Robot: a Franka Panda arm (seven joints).
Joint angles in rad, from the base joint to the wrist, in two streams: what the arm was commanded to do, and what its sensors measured. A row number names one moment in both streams.
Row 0, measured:
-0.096, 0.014, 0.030, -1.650, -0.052, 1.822, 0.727
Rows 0 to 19, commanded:
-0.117, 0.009, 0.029, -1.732, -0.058, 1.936, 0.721
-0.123, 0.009, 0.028, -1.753, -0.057, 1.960, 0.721
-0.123, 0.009, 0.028, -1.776, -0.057, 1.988, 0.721
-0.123, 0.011, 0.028, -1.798, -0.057, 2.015, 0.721
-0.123, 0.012, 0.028, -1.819, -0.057, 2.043, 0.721
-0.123, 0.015, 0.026, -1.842, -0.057, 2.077, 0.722
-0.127, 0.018, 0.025, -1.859, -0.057, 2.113, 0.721
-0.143, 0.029, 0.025, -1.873, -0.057, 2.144, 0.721
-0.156, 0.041, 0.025, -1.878, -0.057, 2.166, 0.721
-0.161, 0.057, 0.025, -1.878, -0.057, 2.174, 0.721
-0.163, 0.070, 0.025, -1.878, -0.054, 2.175, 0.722
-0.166, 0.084, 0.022, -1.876, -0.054, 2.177, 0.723
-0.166, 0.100, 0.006, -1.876, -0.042, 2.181, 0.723
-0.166, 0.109, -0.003, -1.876, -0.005, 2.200, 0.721
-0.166, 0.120, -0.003, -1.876, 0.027, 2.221, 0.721
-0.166, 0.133, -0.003, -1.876, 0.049, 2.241, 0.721
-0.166, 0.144, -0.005, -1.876, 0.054, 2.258, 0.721
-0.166, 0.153, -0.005, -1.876, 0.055, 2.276, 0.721
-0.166, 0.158, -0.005, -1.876, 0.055, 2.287, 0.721
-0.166, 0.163, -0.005, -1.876, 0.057, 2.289, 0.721
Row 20, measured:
-0.163, 0.150, -0.007, -1.876, 0.037, 2.256, 0.727
